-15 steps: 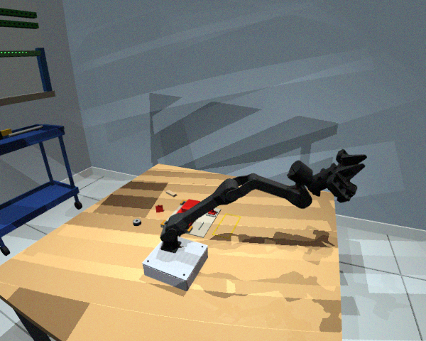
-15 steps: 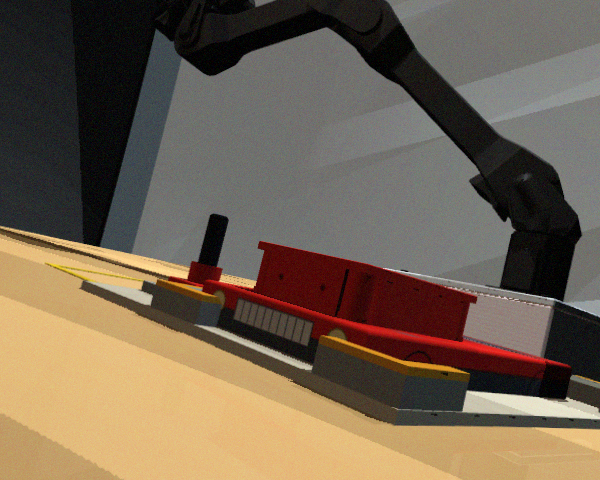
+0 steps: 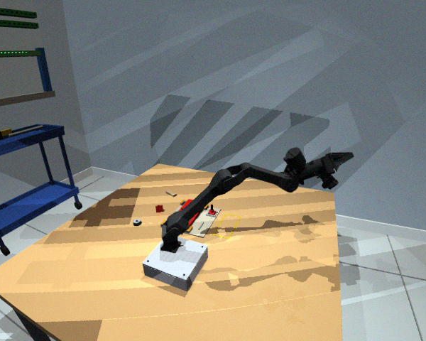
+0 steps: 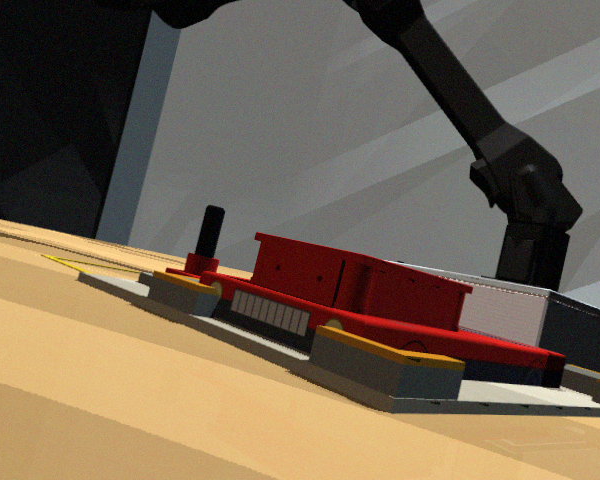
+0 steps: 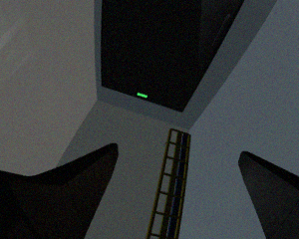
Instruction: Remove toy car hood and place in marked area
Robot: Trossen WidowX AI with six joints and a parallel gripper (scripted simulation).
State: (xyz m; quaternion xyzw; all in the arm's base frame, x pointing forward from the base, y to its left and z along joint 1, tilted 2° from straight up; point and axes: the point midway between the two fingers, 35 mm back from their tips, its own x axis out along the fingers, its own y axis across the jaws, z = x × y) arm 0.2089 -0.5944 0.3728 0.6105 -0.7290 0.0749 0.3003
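The red hood lies 14 cm ahead of my gripper tip, 68 cm to the left of it and 41 cm below it. Also, from my gripper tip: black wheel (3 cm behind, 90 cm to the left, 44 cm below); then grey baseplate (10 cm ahead, 67 cm to the left, 44 cm below).
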